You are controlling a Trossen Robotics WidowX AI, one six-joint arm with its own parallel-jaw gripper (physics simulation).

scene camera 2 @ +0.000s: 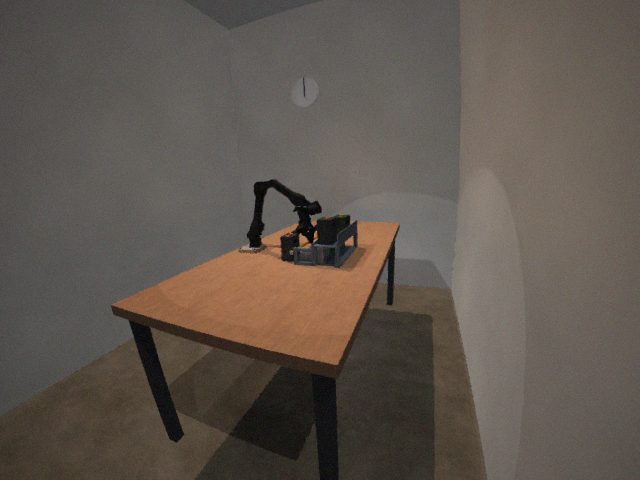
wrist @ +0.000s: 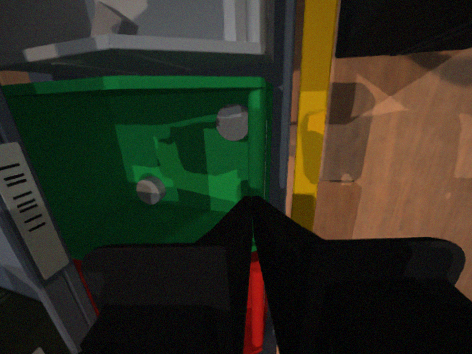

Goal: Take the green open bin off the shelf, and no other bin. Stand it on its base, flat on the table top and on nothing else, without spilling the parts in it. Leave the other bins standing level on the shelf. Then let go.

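Seen in the pictures: gripper, fingertip midpoint: (wrist: 251, 203); arm's base at its link origin: (scene camera 2: 255, 246).
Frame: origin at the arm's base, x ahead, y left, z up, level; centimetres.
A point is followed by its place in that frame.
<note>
The green open bin (wrist: 187, 220) @(z 0.7, x 43.6, y -4.0 cm) lies in the middle left of the wrist view. It sits in the shelf (wrist: 281, 150) @(z 0.2, x 35.7, y -8.4 cm) (scene camera 2: 338, 255) @(z 4.0, x 55.0, y -30.0 cm), between a grey bin and a red bin. Two round grey parts, one (wrist: 151, 190) @(z -0.3, x 47.0, y -6.5 cm) near its middle and one (wrist: 233, 122) @(z -0.3, x 38.5, y -10.7 cm) by its front lip, show inside it. My gripper (wrist: 251, 203) @(z 3.1, x 37.4, y -6.4 cm) (scene camera 2: 310, 240) @(z 3.1, x 37.4, y -6.4 cm) is shut, with its fingertips together and nothing between them. In the wrist view the tips overlap the near end of the bin's front lip; whether they touch it I cannot tell. The fingers hide the bin's near corner.
The grey bin (wrist: 190, 44) @(z 4.2, x 38.2, y -14.2 cm) and the red bin (wrist: 255, 300) @(z 2.0, x 39.0, y 2.4 cm) flank the green one. A yellow strip (wrist: 315, 110) @(z 4.3, x 33.8, y -10.7 cm) runs along the shelf front. Dark boxes (scene camera 2: 326, 229) @(z 15.5, x 49.2, y -26.0 cm) (scene camera 2: 342, 222) @(z 14.8, x 54.6, y -4.3 cm) stand on the shelf's upper part. Another dark box (scene camera 2: 289, 248) @(z 4.8, x 28.9, y -21.6 cm) stands on the table (scene camera 2: 248, 294) @(z -2.2, x 24.0, y -61.6 cm) before the shelf.
</note>
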